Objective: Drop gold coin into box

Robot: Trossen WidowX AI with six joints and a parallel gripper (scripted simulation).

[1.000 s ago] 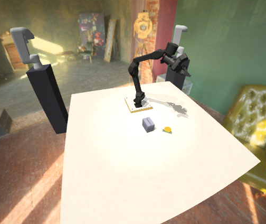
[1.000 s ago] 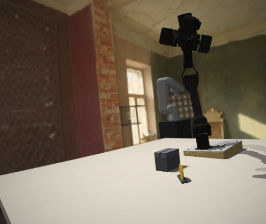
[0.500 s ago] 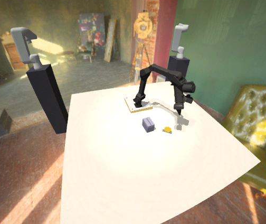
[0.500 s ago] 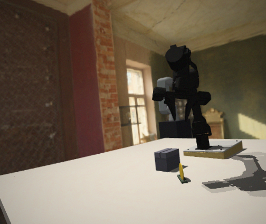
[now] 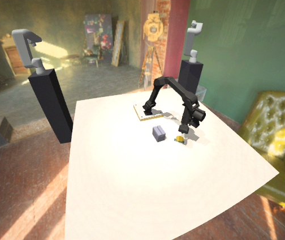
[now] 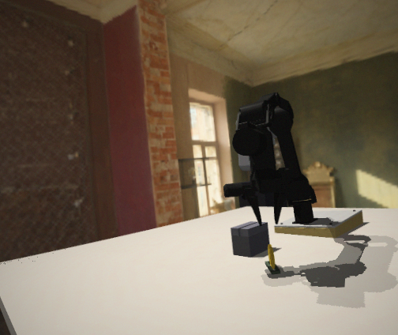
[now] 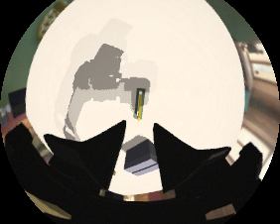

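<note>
The gold coin is 7 cm below my gripper tip.
</note>
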